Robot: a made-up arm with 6 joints. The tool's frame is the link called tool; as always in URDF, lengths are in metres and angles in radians. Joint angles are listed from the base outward. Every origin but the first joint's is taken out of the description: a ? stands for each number. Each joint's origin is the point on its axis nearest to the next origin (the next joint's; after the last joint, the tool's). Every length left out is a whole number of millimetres.
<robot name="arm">
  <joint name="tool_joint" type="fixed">
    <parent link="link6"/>
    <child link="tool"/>
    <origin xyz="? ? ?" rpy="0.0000 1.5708 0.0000"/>
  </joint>
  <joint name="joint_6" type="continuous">
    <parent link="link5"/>
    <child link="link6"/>
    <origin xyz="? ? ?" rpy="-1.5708 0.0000 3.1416"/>
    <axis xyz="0 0 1"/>
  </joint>
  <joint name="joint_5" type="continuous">
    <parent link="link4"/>
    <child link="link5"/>
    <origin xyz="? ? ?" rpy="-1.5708 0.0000 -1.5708"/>
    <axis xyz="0 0 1"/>
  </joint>
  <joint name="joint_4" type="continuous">
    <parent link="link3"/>
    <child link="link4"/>
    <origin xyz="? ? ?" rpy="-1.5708 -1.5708 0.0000"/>
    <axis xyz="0 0 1"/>
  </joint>
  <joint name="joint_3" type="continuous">
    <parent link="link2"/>
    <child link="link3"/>
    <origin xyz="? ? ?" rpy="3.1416 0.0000 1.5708"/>
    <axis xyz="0 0 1"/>
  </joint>
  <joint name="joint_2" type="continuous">
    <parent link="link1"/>
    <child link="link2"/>
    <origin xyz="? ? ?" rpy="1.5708 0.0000 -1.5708"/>
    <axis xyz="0 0 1"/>
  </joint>
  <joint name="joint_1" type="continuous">
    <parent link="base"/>
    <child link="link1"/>
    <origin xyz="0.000 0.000 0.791" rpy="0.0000 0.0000 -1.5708"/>
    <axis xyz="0 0 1"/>
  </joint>
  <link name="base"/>
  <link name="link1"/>
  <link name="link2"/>
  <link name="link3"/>
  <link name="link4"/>
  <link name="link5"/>
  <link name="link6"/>
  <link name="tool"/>
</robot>
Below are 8 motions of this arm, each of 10 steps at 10 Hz.
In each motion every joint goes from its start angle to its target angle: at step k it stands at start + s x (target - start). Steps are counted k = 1, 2, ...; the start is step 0. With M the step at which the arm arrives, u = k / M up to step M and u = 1 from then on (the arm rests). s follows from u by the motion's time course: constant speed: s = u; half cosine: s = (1 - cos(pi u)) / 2; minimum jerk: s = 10 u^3 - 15 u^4 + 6 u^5.
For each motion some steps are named. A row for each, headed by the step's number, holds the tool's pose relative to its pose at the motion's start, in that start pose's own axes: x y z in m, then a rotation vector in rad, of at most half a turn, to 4 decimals.
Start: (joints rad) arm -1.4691 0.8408 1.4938 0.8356 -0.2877 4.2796
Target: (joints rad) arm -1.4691 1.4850 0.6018 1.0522 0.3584 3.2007
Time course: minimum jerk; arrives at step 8
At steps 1, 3, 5, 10:
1: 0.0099 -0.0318 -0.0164 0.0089 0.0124 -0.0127
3: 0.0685 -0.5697 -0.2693 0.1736 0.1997 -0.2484
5: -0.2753 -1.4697 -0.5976 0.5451 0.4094 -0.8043
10: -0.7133 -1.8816 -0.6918 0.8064 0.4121 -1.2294

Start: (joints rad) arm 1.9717 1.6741 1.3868 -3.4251 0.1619 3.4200
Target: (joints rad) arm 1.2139 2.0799 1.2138 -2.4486 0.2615 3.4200
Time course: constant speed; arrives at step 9
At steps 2, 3, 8, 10:
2: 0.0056 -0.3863 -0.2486 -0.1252 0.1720 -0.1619
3: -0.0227 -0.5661 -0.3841 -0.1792 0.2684 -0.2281
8: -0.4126 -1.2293 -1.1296 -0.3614 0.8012 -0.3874
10: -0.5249 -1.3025 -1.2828 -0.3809 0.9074 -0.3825

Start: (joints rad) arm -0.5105 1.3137 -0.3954 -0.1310 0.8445 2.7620
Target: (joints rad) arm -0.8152 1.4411 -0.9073 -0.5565 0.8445 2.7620
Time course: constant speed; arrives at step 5
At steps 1, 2, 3, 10:
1: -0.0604 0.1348 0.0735 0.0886 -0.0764 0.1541
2: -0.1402 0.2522 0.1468 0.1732 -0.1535 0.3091
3: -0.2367 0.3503 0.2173 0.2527 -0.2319 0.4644
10: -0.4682 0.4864 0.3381 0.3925 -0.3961 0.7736

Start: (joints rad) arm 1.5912 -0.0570 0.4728 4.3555 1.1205 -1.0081
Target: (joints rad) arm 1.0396 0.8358 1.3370 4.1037 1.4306 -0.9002
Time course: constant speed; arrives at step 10
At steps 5, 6, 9, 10:
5: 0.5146 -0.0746 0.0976 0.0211 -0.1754 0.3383
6: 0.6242 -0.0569 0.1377 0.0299 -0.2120 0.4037
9: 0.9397 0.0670 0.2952 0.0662 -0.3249 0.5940
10: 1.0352 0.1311 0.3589 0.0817 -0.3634 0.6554

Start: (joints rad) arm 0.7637 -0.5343 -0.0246 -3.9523 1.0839 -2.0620
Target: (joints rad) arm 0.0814 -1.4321 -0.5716 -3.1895 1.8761 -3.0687
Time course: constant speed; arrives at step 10
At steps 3, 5, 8, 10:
3: -0.2055 0.1816 -0.1460 0.2394 0.2969 -0.1684
5: -0.2900 0.3287 -0.2489 0.4517 0.4835 -0.3405
8: -0.3397 0.5593 -0.4076 0.8367 0.7098 -0.6865
10: -0.3265 0.7042 -0.5152 1.1276 0.8054 -0.9721

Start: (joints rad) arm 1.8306 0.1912 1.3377 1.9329 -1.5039 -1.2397
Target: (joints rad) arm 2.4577 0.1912 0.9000 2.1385 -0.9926 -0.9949
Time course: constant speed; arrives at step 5
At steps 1, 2, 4, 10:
1: -0.1190 0.0609 -0.0371 -0.1000 0.0075 0.2027
2: -0.2587 0.1044 -0.0617 -0.1841 0.0007 0.4156
4: -0.5832 0.1225 -0.0648 -0.2971 -0.0622 0.8629
10: -0.7567 0.0905 -0.0407 -0.3225 -0.1214 1.0918

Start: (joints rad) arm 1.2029 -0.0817 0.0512 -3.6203 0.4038 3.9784
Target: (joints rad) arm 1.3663 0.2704 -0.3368 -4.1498 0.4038 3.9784
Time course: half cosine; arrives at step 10
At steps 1, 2, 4, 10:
1: 0.0169 0.0085 -0.0134 0.0143 0.0114 0.0138
2: 0.0640 0.0344 -0.0531 0.0559 0.0453 0.0526
4: 0.2081 0.1378 -0.2006 0.2031 0.1735 0.1750
10: 0.4112 0.4603 -0.6179 0.5780 0.5685 0.3758

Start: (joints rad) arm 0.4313 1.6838 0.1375 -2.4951 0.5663 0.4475
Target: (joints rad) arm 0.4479 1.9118 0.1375 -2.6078 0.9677 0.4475
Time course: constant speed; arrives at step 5
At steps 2, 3, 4, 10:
2: 0.1191 -0.0970 0.0147 -0.0014 -0.1831 -0.1608
3: 0.1733 -0.1481 0.0251 -0.0052 -0.2759 -0.2406
4: 0.2236 -0.2004 0.0372 -0.0109 -0.3695 -0.3200
10: 0.2703 -0.2536 0.0510 -0.0186 -0.4639 -0.3990

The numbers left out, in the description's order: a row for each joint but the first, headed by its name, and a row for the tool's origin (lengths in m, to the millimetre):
tool: 0.000 0.000 0.000
joint_6: 0.000 0.179 0.000
joint_5: 0.000 0.000 0.000
joint_4: 0.126 -0.956 0.000
joint_3: 0.000 1.006 0.000
joint_2: 0.000 0.203 0.000

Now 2 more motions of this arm.
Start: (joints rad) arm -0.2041 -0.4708 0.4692 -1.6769 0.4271 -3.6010
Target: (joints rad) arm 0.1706 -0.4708 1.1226 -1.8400 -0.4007 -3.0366
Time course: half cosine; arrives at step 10
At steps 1, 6, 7, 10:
1: -0.0034 -0.0118 0.0138 0.0029 -0.0287 0.0035
6: -0.1725 -0.3977 0.2388 0.0472 -0.7610 -0.1525
7: -0.2252 -0.4954 0.2461 0.0519 -0.9057 -0.2524
10: -0.3078 -0.6389 0.2247 0.0565 -1.0946 -0.4419

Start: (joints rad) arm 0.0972 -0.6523 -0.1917 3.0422 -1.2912 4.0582
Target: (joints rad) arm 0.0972 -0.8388 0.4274 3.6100 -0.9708 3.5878
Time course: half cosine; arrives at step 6
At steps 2, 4, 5, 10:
2: 0.1430 -0.0989 0.1292 0.0783 -0.1824 -0.0030
4: 0.3369 -0.3673 0.4262 0.1232 -0.5069 0.0102
5: 0.3728 -0.4836 0.5414 0.1066 -0.6055 0.0132
10: 0.3810 -0.5279 0.5838 0.0967 -0.6383 0.0131

